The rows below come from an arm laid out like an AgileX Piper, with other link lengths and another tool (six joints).
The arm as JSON. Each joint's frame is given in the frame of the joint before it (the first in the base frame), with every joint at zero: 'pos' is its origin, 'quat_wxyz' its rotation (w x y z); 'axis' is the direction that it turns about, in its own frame. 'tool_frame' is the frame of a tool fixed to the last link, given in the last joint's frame.
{
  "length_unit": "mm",
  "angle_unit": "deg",
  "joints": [
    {
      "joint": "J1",
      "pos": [
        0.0,
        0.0,
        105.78
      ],
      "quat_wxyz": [
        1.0,
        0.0,
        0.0,
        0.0
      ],
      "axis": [
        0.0,
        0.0,
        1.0
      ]
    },
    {
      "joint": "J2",
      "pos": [
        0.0,
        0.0,
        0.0
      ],
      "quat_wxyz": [
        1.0,
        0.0,
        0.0,
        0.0
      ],
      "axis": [
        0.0,
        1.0,
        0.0
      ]
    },
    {
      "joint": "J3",
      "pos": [
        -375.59,
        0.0,
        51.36
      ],
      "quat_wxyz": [
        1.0,
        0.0,
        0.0,
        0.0
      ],
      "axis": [
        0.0,
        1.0,
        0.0
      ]
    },
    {
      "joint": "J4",
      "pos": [
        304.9,
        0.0,
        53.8
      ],
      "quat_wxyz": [
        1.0,
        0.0,
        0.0,
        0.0
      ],
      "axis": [
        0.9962,
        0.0,
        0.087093
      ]
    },
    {
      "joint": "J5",
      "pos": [
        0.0,
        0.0,
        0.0
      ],
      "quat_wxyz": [
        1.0,
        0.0,
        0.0,
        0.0
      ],
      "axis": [
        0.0,
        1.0,
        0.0
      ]
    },
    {
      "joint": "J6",
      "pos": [
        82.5,
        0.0,
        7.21
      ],
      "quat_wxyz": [
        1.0,
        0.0,
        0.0,
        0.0
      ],
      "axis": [
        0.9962,
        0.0,
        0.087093
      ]
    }
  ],
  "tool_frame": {
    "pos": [
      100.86,
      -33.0,
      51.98
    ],
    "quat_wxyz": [
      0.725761,
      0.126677,
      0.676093,
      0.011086
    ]
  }
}
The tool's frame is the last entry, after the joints.
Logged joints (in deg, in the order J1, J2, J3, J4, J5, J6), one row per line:
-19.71 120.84 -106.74 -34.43 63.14 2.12
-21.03 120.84 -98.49 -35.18 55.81 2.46
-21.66 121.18 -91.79 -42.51 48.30 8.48
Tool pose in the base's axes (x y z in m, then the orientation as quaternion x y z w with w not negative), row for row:
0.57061 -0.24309 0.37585 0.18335 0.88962 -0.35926 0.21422
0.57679 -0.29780 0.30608 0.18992 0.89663 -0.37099 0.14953
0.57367 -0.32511 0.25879 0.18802 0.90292 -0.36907 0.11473
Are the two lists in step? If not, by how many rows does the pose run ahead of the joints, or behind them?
The pose runs 2 rows behind the joints: the pose in row i belongs to the joints in row i - 2.
